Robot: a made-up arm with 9 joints.
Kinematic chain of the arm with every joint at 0, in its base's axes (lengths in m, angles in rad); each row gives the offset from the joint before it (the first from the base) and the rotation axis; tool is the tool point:
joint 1: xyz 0 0 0.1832 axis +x
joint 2: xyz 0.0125 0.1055 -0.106 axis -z
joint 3: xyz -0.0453 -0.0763 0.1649 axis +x
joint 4: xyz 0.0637 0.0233 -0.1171 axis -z
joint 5: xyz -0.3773 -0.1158 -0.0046 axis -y
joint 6: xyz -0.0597 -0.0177 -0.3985 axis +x
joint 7: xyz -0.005 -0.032 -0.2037 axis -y
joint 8: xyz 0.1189 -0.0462 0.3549 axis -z
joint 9: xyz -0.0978 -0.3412 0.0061 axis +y
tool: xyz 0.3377 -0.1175 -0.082
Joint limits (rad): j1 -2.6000..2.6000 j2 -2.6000..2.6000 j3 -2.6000..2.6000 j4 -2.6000..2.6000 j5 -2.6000..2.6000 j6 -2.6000..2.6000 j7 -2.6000..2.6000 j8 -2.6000..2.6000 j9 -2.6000..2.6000
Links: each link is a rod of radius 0.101 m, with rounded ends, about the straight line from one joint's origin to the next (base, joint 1, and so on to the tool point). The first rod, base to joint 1, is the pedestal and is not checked.
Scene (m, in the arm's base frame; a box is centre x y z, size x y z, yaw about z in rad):
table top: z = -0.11
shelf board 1: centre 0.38 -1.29 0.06 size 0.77 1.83 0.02 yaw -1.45
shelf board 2: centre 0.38 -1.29 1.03 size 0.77 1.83 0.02 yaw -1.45
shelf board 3: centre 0.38 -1.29 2 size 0.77 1.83 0.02 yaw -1.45
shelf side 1: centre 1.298 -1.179 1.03 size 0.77 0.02 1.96 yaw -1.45
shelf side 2: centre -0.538 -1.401 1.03 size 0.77 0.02 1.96 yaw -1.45
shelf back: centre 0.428 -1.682 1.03 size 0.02 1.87 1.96 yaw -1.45
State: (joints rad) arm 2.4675 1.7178 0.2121 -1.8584 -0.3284 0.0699 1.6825 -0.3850 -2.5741
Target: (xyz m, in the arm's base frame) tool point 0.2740 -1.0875 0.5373
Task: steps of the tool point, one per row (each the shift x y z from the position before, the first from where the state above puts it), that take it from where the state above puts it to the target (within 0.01 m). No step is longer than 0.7 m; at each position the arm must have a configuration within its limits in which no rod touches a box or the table.
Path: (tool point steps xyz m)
1: -0.2825 -0.5856 0.0823
2: 0.0701 -0.6258 0.2110
3: 0.4118 -0.4557 0.1884
4: 0.5708 -0.1564 0.0175
5: 0.4707 0.1326 -0.1957
6: 0.0460 -0.2545 0.0329
7: 0.0156 -0.2529 -0.0330

